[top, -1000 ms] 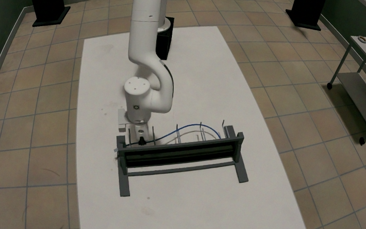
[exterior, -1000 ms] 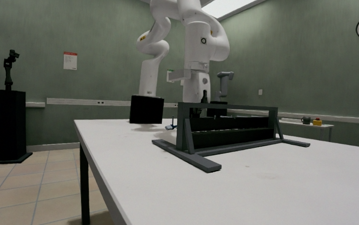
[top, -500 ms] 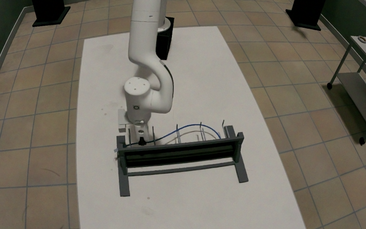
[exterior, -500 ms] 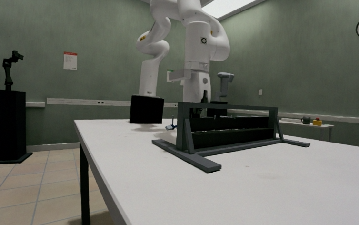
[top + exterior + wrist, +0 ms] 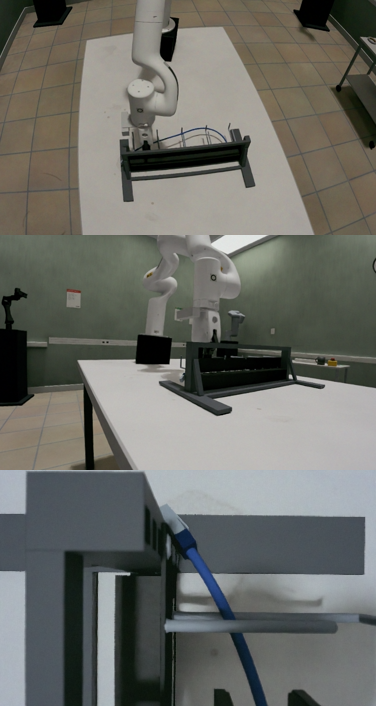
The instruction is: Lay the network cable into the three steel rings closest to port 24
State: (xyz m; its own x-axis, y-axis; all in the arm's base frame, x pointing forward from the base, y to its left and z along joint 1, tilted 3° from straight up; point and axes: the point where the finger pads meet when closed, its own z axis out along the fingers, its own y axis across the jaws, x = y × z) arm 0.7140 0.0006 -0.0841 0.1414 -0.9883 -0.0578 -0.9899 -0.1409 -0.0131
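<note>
The grey plug is 9 cm to the right of my hand, 5 cm ahead of it and 4 cm below it. Also, from my hand: dark grey patch-panel rack 16 cm to the left, 4 cm ahead, 2 cm below.
</note>
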